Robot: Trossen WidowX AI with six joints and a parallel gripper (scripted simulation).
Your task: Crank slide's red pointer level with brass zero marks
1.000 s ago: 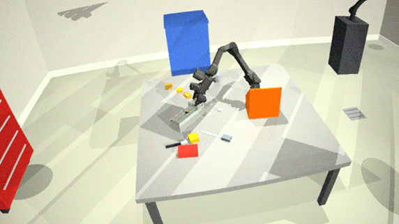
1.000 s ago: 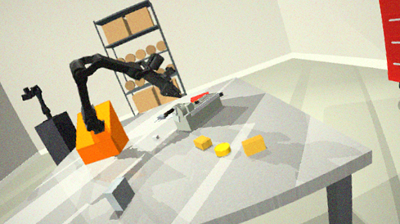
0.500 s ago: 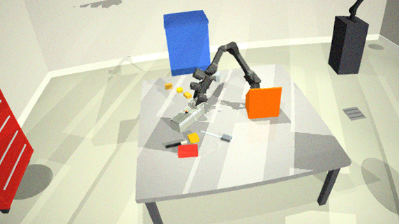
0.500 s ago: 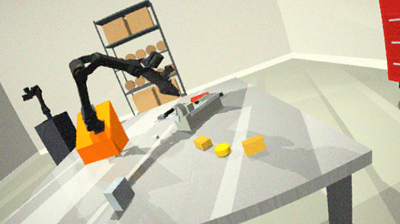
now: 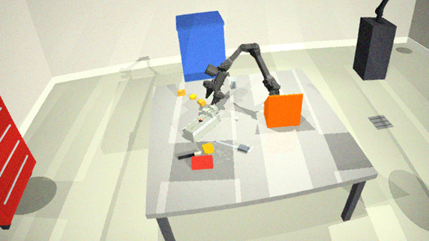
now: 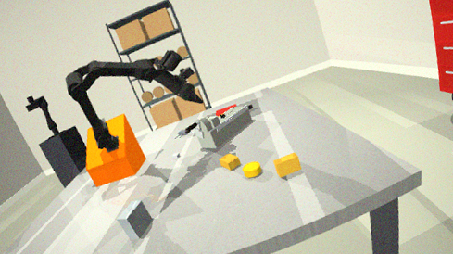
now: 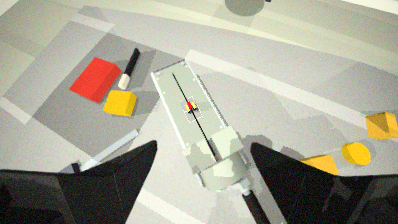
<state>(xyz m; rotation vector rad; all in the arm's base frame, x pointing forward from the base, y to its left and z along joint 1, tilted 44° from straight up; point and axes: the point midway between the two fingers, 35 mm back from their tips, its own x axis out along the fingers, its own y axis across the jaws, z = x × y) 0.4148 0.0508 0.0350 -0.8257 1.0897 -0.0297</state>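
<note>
My gripper tip is now 50 mm past the dark brown crank handle, 100 mm to the left of it and 70 mm above it. From my gripper tip the other things lie so: yellow block (20 mm ahead, 250 mm to the left, 170 mm below); grey cube (200 mm behind, 480 mm to the right, 150 mm below); red pointer (60 mm ahead, 50 mm to the left, 100 mm below).
</note>
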